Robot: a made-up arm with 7 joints.
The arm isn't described. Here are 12 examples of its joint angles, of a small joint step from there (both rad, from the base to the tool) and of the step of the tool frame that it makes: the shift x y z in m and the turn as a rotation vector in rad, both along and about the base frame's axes.
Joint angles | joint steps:
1: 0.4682 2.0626 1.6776 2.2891 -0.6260 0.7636 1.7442 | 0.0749 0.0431 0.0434 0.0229 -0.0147 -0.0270 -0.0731
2: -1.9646 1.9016 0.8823 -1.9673 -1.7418 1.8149 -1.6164 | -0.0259 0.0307 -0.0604 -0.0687 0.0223 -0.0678 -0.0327
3: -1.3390 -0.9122 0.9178 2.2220 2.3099 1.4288 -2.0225 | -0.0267 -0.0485 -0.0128 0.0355 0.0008 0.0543 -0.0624
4: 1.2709 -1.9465 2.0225 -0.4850 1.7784 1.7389 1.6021 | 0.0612 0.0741 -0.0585 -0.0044 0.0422 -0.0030 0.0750
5: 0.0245 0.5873 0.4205 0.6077 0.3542 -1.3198 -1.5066 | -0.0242 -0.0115 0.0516 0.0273 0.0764 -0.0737 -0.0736
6: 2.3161 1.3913 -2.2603 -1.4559 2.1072 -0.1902 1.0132 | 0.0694 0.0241 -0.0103 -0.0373 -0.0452 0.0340 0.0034
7: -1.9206 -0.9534 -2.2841 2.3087 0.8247 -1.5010 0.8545 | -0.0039 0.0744 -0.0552 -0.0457 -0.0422 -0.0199 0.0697
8: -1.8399 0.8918 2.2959 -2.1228 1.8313 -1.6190 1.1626 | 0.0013 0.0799 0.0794 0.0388 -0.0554 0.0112 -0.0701
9: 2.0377 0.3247 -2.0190 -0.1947 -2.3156 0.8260 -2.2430 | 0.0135 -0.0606 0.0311 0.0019 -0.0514 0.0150 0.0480
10: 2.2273 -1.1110 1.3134 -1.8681 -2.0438 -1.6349 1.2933 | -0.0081 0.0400 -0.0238 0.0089 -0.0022 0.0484 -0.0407
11: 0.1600 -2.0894 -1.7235 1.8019 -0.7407 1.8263 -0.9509 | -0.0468 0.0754 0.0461 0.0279 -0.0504 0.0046 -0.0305
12: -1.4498 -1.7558 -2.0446 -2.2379 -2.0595 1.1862 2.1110 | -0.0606 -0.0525 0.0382 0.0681 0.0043 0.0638 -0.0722
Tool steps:
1: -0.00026 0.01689 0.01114 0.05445 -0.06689 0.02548
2: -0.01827 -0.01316 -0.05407 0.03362 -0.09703 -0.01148
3: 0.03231 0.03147 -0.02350 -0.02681 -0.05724 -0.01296
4: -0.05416 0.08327 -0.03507 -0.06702 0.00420 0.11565
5: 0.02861 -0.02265 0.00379 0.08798 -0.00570 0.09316
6: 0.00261 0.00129 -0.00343 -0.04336 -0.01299 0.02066
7: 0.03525 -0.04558 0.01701 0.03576 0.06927 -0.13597
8: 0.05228 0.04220 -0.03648 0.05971 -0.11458 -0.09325
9: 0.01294 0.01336 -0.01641 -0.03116 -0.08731 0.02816
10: 0.01803 -0.01595 -0.04318 -0.10408 -0.00825 -0.01501
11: -0.05228 -0.01796 0.01691 0.00686 0.04760 0.08807
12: -0.01999 -0.00320 -0.02869 -0.06442 0.04270 -0.00198
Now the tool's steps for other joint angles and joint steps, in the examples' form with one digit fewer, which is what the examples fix.
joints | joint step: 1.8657 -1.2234 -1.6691 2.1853 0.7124 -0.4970 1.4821 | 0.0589 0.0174 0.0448 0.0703 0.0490 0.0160 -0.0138
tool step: 0.0475 -0.0369 -0.0061 -0.0062 -0.0237 -0.1317
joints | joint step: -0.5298 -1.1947 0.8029 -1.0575 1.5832 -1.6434 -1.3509 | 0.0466 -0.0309 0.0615 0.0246 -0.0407 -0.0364 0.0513
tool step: -0.0026 -0.0008 0.0272 -0.1055 -0.1467 -0.0231
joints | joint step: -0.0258 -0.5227 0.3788 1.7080 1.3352 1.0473 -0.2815 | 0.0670 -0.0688 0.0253 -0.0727 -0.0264 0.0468 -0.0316
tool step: -0.0226 0.0345 -0.0375 0.0105 -0.0946 -0.0220
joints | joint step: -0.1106 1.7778 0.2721 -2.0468 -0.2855 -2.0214 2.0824 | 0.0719 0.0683 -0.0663 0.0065 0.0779 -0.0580 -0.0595
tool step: 0.1036 -0.0602 -0.0375 -0.0517 -0.1763 0.0890
